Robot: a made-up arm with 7 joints.
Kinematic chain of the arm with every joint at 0, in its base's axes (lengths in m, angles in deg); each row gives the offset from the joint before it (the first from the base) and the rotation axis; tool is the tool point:
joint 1: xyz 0 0 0 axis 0 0.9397 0.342
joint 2: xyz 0 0 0 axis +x
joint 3: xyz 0 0 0 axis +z
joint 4: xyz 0.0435 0 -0.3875 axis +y
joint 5: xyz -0.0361 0 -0.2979 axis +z
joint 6: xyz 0 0 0 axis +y
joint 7: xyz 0 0 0 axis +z
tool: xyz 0 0 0
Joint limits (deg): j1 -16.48..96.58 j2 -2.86..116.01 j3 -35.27..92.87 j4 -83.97..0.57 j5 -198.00..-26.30 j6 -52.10..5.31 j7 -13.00..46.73
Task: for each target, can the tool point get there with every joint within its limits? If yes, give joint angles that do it. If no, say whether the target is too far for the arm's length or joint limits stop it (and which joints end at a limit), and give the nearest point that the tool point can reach.
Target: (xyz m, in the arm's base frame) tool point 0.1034 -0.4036 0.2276
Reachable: no: joint limits stop it (at a limit: joint 1, joint 2, joint 3, joint 4) | nearest point 0.3605 -0.2479 -0.3581 | short by 0.658 m
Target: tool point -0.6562 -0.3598 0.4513
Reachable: no: too far | nearest point -0.6656 -0.1736 0.0249 | short by 0.465 m
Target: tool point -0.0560 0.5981 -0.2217
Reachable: yes | joints 48.45 72.73 9.01 -57.48 -41.79 -5.38 -8.18
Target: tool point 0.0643 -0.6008 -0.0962
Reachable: no: joint limits stop it (at a limit: joint 1, joint 2, joint 3, joint 4) | nearest point 0.3605 -0.2479 -0.3581 | short by 0.530 m
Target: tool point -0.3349 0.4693 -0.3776
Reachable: yes | joints 37.24 45.77 17.54 -7.66 -137.89 -12.39 23.72
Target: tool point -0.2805 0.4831 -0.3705
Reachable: yes | joints 49.05 55.86 -15.36 -40.95 -173.58 -10.58 41.40
